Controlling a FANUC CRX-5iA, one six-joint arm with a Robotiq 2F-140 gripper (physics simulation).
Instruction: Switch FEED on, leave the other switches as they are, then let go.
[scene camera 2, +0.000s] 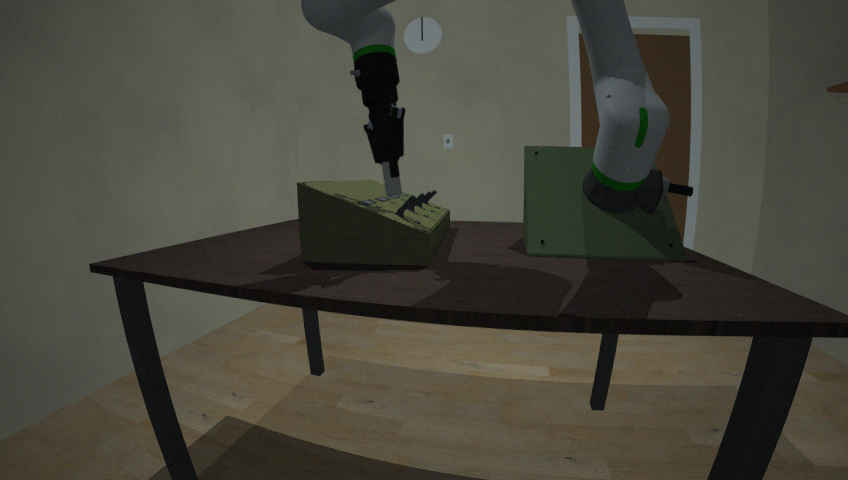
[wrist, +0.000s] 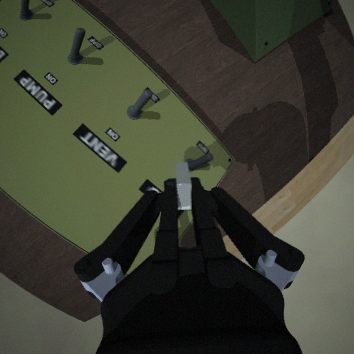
Labels:
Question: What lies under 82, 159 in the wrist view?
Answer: A sloped switch box.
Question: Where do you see my gripper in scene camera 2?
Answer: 394, 195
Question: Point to my gripper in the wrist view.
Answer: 181, 171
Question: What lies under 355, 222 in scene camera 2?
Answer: A sloped switch box.

